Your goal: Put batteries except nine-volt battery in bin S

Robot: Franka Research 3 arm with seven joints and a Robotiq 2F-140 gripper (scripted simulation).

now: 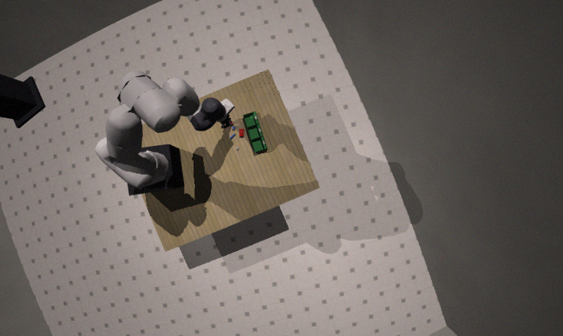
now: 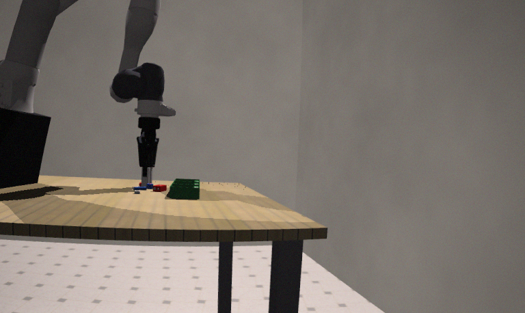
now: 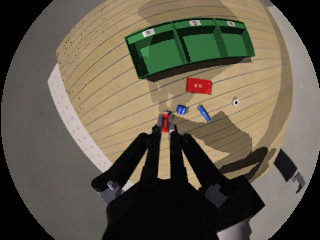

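Right now my hand is 110 mm short of the green bin row, 140 mm to the left of it and 20 mm above it. Round my hand: grey button cell (50 mm behind, 170 mm to the right, 30 mm below); red block-shaped battery (30 mm ahead, 100 mm to the right, 30 mm below); blue battery (30 mm behind, 80 mm to the right, 30 mm below).
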